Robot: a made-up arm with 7 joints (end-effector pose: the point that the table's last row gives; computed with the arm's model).
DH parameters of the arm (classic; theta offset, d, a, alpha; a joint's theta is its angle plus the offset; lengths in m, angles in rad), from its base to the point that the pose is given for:
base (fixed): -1.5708 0.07 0 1.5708
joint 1: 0 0.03 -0.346 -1.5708
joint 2: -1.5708 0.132 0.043 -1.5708
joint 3: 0 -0.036 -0.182 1.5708
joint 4: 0 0.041 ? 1.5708
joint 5: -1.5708 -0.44 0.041 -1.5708
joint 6: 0 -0.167 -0.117 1.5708
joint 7: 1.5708 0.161 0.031 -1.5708
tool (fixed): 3.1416 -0.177 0 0
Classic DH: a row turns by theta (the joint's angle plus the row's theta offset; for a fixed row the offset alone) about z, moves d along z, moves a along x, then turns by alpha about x.
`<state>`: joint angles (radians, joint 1 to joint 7).
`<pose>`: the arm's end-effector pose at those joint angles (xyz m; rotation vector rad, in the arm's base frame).
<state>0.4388 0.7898 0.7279 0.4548 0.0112 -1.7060 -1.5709</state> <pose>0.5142 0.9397 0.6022 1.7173 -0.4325 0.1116</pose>
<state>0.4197 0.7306 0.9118 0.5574 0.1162 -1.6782 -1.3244</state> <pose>0.3533 0.9328 0.7041 1.6572 -0.3491 0.4827</pose>
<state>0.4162 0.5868 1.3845 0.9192 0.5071 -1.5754 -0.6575</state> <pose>-0.0805 0.9098 0.7021 0.8601 -0.1949 1.2350</pose>
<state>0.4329 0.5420 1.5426 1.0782 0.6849 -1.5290 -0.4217</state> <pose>-0.1996 0.9030 0.6217 0.4168 -0.1481 1.2967</pose>
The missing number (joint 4, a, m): -0.258
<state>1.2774 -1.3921 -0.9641 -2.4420 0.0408 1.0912 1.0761</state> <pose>0.0377 0.4070 -0.4534 -1.5508 -0.2715 1.6024</pose>
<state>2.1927 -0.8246 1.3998 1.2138 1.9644 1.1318 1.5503</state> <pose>-0.0071 0.2250 -0.6476 0.2138 0.5089 2.0659</pose>
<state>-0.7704 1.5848 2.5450 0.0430 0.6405 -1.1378 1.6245</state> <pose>0.4421 -0.3874 0.1035 0.2257 -1.4151 2.3114</pose>
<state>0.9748 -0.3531 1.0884 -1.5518 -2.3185 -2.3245 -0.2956</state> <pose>-0.2987 0.1508 -0.3444 -1.2548 -1.5249 2.1789</pose>
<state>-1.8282 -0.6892 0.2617 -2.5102 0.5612 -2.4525 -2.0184</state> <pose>-0.3151 -0.0266 1.0325 2.0341 -0.1705 0.6848</pose>
